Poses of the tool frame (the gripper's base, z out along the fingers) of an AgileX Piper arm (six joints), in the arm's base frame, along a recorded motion.
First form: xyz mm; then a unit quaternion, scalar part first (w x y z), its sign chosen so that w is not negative.
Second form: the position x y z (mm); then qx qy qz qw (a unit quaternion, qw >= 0). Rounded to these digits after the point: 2 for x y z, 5 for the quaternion.
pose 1, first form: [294.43 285.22 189.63 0.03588 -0.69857 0.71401 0.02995]
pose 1, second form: [294.43 285.22 189.63 -0.69857 0.71401 0.02995 0.03588]
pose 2, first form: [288.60 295.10 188.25 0.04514 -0.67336 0.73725 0.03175]
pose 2, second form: [288.60 295.10 188.25 -0.67336 0.73725 0.03175 0.04514]
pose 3, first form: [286.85 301.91 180.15 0.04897 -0.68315 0.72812 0.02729]
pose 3, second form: [286.85 301.91 180.15 -0.68315 0.72812 0.02729 0.04897]
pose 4, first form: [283.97 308.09 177.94 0.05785 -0.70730 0.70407 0.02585]
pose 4, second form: [283.97 308.09 177.94 -0.70730 0.70407 0.02585 0.05785]
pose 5, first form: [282.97 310.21 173.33 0.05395 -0.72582 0.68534 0.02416]
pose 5, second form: [282.97 310.21 173.33 -0.72582 0.68534 0.02416 0.05395]
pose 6, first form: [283.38 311.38 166.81 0.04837 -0.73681 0.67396 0.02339]
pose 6, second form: [283.38 311.38 166.81 -0.73681 0.67396 0.02339 0.04837]
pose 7, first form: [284.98 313.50 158.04 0.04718 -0.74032 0.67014 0.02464]
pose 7, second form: [284.98 313.50 158.04 -0.74032 0.67014 0.02464 0.04718]
